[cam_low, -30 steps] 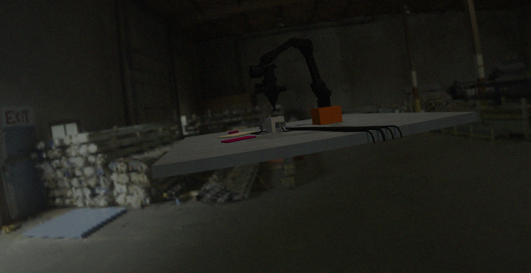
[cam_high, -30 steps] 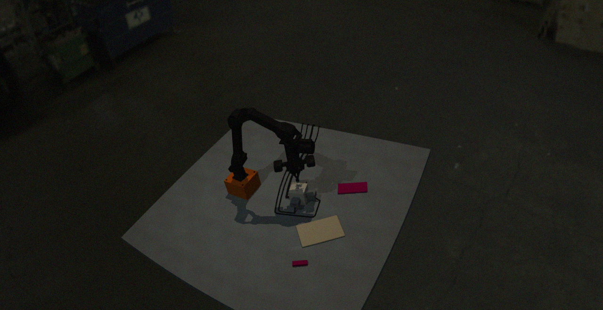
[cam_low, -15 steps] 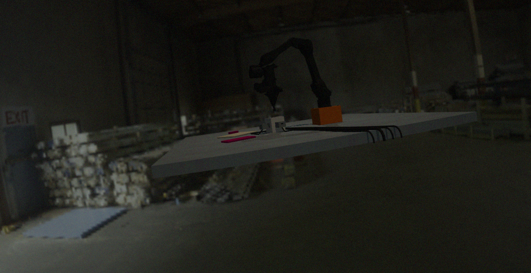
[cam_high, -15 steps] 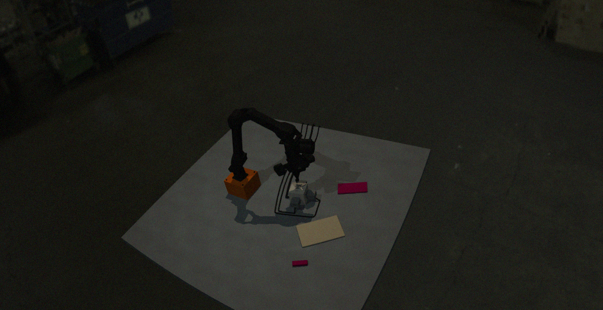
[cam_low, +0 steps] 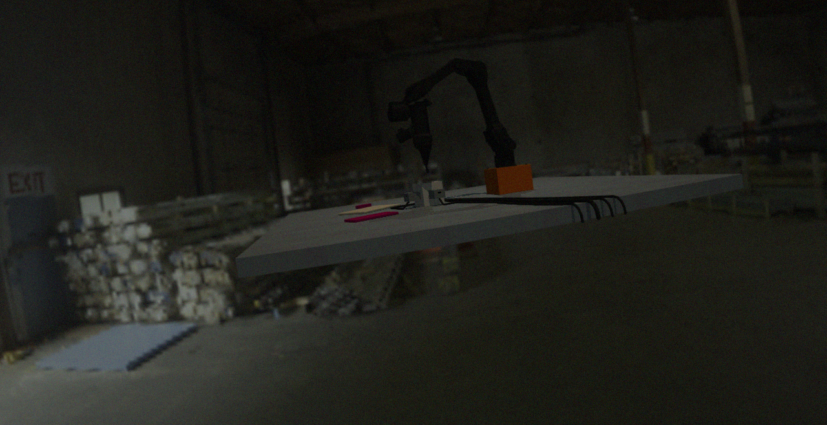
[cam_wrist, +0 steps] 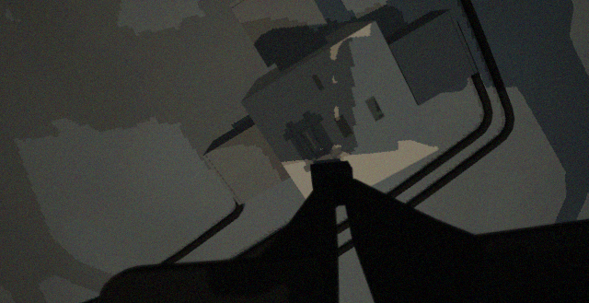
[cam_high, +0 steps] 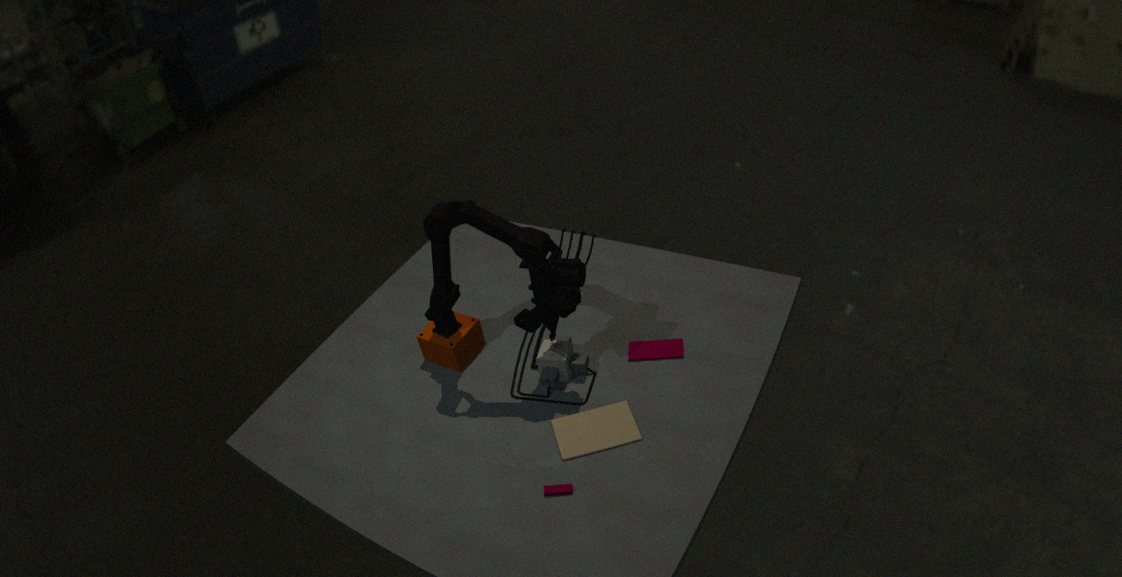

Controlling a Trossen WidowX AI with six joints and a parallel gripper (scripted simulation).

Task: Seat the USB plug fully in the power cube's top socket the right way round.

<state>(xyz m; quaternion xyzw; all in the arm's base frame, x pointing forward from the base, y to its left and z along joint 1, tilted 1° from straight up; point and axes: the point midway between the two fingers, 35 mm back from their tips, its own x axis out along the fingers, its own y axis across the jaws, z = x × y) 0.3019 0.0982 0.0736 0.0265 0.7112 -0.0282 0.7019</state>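
Now: gripper tip 20 mm above the dark USB plug. Also, from my gripper tip: beige card 210 mm ahead, 140 mm to the right, 130 mm below; then magenta block 200 mm ahead, 170 mm to the left, 130 mm below; then USB socket 70 mm below, 10 mm to the left.
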